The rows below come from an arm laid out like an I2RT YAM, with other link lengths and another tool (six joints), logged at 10 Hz.
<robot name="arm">
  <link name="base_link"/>
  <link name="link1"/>
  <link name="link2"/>
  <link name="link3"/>
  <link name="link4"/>
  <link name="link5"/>
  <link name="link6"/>
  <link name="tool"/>
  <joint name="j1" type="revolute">
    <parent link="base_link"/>
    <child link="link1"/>
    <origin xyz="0 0 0.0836" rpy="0 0 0"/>
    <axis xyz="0 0 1"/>
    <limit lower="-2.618" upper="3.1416"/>
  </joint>
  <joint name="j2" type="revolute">
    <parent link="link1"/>
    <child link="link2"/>
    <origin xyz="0.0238 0.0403 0.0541" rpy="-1.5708 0 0"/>
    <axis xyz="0 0 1"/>
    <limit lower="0" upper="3.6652"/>
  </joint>
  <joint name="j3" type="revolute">
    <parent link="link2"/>
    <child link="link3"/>
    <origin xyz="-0.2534 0 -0.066" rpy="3.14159 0 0"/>
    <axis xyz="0 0 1"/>
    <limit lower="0" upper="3.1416"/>
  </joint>
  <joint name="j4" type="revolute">
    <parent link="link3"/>
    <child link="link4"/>
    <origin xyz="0.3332 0.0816 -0.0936" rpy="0 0 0"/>
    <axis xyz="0 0 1"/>
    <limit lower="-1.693" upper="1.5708"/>
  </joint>
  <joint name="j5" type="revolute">
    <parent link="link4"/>
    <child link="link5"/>
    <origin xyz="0.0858 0.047 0.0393" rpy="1.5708 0 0"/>
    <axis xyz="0 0 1"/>
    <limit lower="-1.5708" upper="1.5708"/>
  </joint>
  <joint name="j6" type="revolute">
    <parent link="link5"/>
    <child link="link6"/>
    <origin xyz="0.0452 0 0.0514" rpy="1.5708 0 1.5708"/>
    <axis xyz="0 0 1"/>
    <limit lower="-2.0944" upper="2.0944"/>
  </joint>
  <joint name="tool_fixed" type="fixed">
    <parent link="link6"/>
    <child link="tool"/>
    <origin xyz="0 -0.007 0.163" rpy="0.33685 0 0.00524"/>
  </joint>
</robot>
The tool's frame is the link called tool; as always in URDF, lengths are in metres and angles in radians.
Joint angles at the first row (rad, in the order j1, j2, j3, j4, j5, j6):
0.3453, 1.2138, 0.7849, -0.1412, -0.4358, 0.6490
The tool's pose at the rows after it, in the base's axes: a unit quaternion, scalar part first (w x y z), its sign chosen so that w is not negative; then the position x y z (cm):
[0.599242 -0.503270 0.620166 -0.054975 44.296 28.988 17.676]
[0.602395 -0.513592 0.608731 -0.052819 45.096 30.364 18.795]
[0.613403 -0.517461 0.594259 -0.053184 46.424 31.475 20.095]
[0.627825 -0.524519 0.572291 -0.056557 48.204 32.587 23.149]
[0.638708 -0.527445 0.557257 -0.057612 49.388 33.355 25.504]
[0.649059 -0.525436 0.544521 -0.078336 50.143 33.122 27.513]
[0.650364 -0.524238 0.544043 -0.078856 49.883 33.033 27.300]
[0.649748 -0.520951 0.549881 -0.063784 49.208 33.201 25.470]
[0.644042 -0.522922 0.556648 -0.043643 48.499 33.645 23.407]
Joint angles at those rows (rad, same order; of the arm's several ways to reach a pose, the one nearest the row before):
0.3668, 1.2493, 0.8466, -0.1566, -0.4308, 0.6421
0.3851, 1.3035, 0.9193, -0.1717, -0.4318, 0.6252
0.3919, 1.3601, 0.9861, -0.1579, -0.4395, 0.6106
0.3927, 1.4239, 1.1082, -0.1869, -0.4547, 0.5781
0.3927, 1.4679, 1.1983, -0.2094, -0.4678, 0.5604
0.3919, 1.4681, 1.2367, -0.2157, -0.4428, 0.5378
0.3927, 1.4550, 1.2155, -0.2033, -0.4414, 0.5398
0.3934, 1.4427, 1.1514, -0.1546, -0.4618, 0.5639
0.3964, 1.4483, 1.1069, -0.1238, -0.4897, 0.5828

